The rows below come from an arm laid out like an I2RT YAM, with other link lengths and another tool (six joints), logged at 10 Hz.
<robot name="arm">
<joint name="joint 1" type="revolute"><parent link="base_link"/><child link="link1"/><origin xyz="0.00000 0.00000 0.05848" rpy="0.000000 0.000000 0.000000"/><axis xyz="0 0 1"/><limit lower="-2.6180" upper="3.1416"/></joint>
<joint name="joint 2" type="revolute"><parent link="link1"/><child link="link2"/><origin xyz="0.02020 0.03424 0.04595" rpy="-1.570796 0.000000 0.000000"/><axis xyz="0 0 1"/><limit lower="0.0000" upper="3.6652"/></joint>
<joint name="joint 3" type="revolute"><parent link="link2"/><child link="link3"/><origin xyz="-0.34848 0.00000 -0.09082" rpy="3.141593 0.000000 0.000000"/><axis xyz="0 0 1"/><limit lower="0.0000" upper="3.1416"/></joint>
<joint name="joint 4" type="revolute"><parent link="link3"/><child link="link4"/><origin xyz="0.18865 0.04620 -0.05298" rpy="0.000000 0.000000 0.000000"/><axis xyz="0 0 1"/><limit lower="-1.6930" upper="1.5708"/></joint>
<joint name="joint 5" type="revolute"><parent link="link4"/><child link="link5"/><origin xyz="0.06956 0.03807 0.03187" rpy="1.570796 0.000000 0.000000"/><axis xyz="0 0 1"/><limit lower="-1.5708" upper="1.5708"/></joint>
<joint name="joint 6" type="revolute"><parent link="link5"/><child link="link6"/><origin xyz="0.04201 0.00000 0.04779" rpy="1.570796 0.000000 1.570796"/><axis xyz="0 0 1"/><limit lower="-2.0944" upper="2.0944"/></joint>
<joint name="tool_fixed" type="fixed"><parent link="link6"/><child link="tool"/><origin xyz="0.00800 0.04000 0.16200" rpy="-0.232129 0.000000 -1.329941"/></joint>
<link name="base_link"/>
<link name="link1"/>
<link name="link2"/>
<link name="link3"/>
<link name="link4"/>
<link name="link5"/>
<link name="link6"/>
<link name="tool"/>
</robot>
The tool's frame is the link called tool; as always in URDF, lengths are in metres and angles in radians.
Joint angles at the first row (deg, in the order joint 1, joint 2, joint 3, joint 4, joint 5, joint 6):
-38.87 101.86 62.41 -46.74 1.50 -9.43
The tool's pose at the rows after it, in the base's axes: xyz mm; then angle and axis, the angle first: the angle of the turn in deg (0 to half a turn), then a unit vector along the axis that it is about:
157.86 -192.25 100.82 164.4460 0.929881 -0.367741 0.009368
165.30 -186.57 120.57 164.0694 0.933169 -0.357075 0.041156
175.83 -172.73 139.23 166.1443 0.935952 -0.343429 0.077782
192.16 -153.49 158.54 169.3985 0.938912 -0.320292 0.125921
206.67 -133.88 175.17 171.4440 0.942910 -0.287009 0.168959
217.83 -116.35 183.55 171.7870 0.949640 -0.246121 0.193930
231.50 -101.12 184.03 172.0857 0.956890 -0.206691 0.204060
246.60 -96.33 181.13 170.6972 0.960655 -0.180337 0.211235
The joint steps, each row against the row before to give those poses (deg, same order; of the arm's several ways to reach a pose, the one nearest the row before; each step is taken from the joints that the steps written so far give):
0.96 -2.31 2.12 -1.68 -0.16 0.02
1.68 -3.54 1.90 -2.06 -0.52 0.02
1.62 -3.46 1.77 -1.92 -2.95 0.00
2.34 -3.58 1.47 -0.70 -4.24 -0.02
3.56 -3.24 0.76 0.22 -2.54 0.00
4.88 -1.92 0.02 0.65 0.07 -0.04
4.87 0.18 -0.02 1.14 0.57 0.02
3.71 1.24 -0.02 2.08 2.16 0.04

